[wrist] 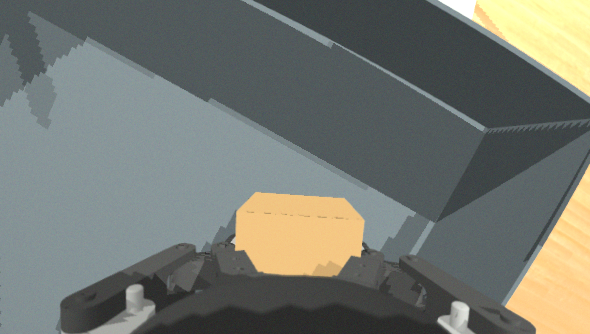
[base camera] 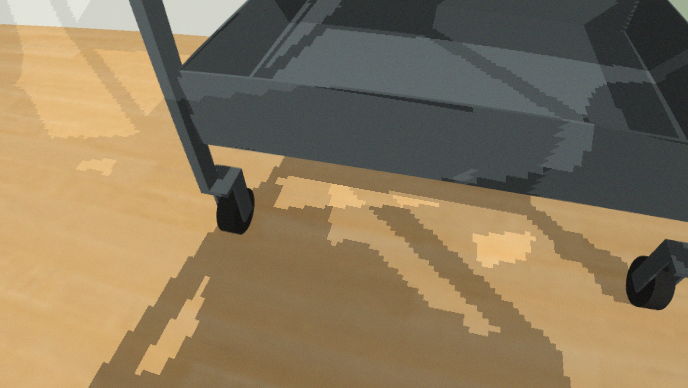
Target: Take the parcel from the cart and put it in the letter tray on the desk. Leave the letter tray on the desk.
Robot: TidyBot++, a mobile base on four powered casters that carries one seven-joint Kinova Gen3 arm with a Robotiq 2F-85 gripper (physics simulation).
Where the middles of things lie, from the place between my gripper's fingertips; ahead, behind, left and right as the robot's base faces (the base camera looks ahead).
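Cardboard parcel (wrist: 285, 234): 1 cm ahead of my hand, 2 cm above it.
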